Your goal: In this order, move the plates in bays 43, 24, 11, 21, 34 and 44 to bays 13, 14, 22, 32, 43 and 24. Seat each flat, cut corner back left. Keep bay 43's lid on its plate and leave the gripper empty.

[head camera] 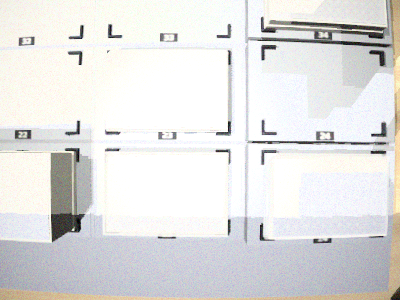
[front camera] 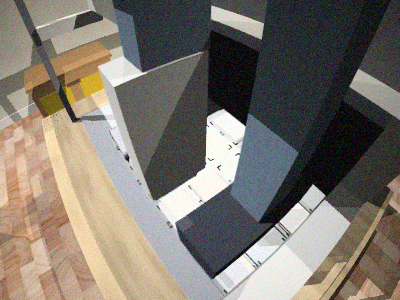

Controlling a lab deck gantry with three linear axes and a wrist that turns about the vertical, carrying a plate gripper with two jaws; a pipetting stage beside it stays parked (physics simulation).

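Seen in the pictures: robot's base, origin of the base link: (front camera: 112,137).
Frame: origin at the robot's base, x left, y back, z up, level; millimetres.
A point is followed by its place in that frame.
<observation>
In the head view, a white plate (head camera: 167,90) @[x 148, y -394, z 14 mm] lies flat in bay 23, one plate (head camera: 166,192) @[x 46, y -394, z 17 mm] in bay 13 and another plate (head camera: 330,200) @[x 40, y -554, z 29 mm] in bay 14. Part of a plate (head camera: 325,12) @[x 227, y -551, z 29 mm] shows in bay 34. Bay 24 (head camera: 285,100) @[x 140, y -514, z 14 mm] is bare, as are the visible parts of bay 22 (head camera: 35,90) @[x 154, y -242, z 0 mm], bay 32 (head camera: 30,15) @[x 242, y -230, z 0 mm] and bay 33 (head camera: 167,15) @[x 237, y -390, z 0 mm]. Glare hides the cut corners, and I cannot tell whether the plate in bay 13 has a lid. Bays 11, 21, 43 and 44 do not show in the head view. My gripper's jaws are hidden in the front view.
A tall white block (head camera: 25,195) @[x 45, y -266, z 42 mm] with a dark side stands at the lower left of the head view. In the front view, a dark block (front camera: 225,235) @[x -8, y -565, z 355 mm] hangs over the deck beside a large grey panel (front camera: 170,130). A wooden box (front camera: 70,65) stands at the back left.
</observation>
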